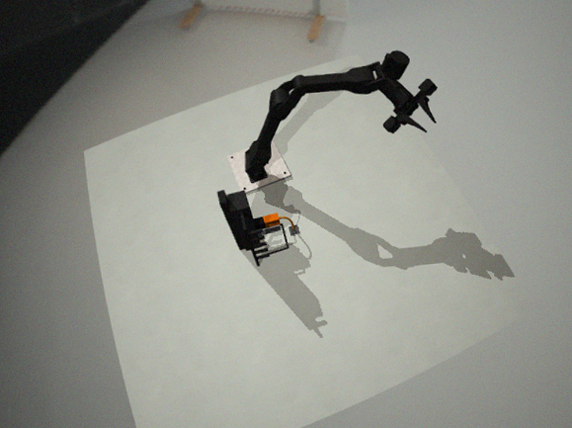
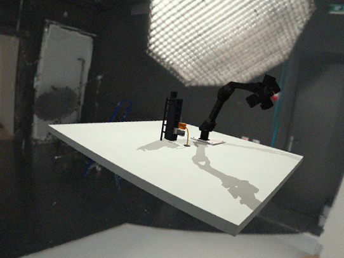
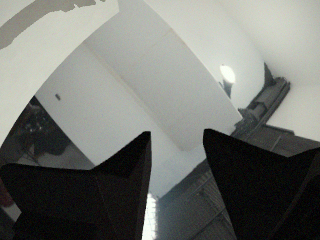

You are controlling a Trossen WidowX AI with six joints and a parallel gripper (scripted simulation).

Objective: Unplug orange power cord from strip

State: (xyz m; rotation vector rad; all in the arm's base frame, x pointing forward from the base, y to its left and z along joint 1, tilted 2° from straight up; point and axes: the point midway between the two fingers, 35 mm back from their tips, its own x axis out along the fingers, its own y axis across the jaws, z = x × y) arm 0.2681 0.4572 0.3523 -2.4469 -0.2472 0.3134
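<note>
Now: gripper tip 4 cm past the orange plug, 50 cm to the left of it and 25 cm above it.
</note>
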